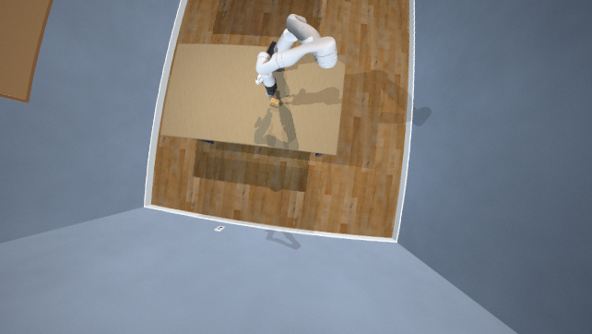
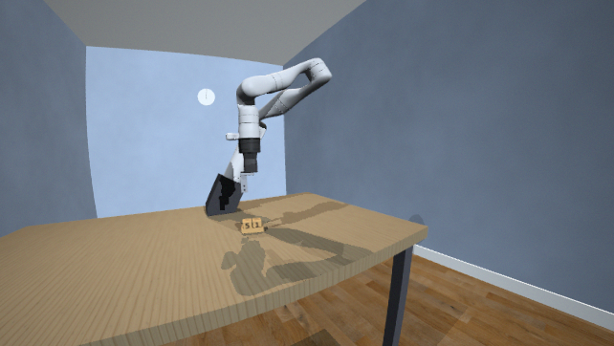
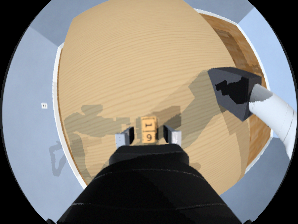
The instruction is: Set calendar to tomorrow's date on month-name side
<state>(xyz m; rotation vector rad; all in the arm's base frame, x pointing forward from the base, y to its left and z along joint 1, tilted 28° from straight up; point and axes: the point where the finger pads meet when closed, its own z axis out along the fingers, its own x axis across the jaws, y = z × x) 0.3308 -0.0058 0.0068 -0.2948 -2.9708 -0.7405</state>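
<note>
Now: hand 20 mm to the right of the wooden calendar tray and 160 mm above it.
</note>
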